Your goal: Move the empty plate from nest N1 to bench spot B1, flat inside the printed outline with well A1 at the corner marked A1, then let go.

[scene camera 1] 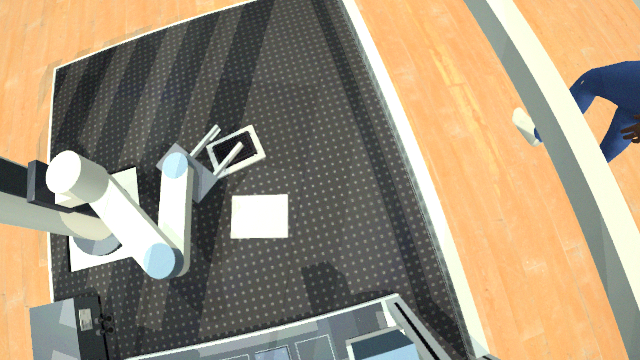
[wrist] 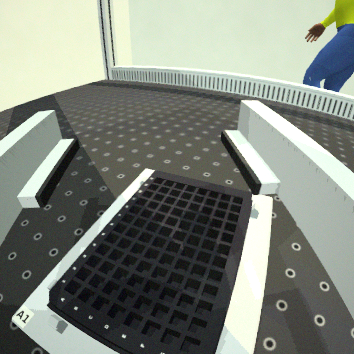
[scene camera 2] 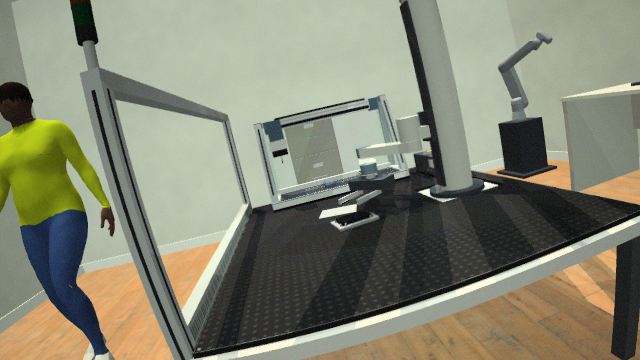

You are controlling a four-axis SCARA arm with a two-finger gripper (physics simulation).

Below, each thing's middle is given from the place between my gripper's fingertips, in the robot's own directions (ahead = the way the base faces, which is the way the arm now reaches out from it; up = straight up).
Scene:
My gripper is now 10 mm past the plate (scene camera 1: 221, 151), 20 mm to the left of it and 70 mm above it.

